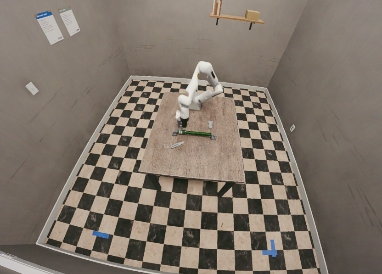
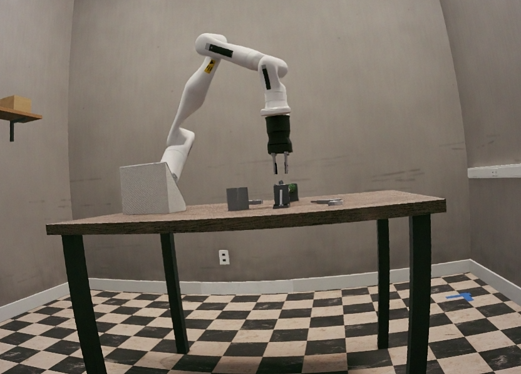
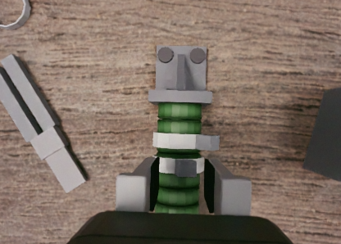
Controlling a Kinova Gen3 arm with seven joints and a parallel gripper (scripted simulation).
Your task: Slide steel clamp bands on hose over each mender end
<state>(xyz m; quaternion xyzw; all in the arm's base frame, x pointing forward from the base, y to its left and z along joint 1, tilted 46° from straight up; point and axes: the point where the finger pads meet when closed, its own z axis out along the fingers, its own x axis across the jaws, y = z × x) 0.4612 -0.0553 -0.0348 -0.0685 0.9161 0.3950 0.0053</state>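
Now: the grey flat tool 120 mm ahead of my hand and 110 mm below it. The rest, counted from my hand: grey block (130 mm behind, 40 mm to the right, 80 mm below).
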